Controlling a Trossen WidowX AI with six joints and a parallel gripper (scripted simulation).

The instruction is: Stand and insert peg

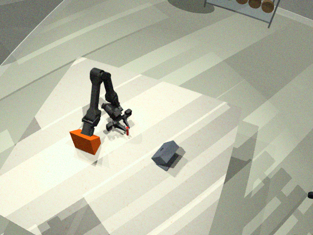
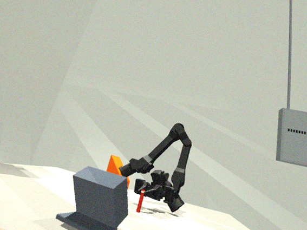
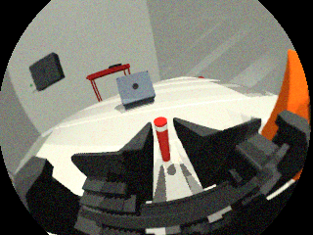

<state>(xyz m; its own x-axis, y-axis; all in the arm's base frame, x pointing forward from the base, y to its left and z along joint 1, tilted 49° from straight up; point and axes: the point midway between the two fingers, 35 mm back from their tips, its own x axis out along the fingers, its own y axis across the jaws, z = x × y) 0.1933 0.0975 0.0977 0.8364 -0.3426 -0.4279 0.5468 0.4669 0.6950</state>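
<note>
Right now my gripper tip is 1 cm to the right of the red peg, 1 cm past it and 1 cm above it. From my gripper tip the other things lie so: grey-blue panel block 25 cm ahead, 9 cm to the right.
</note>
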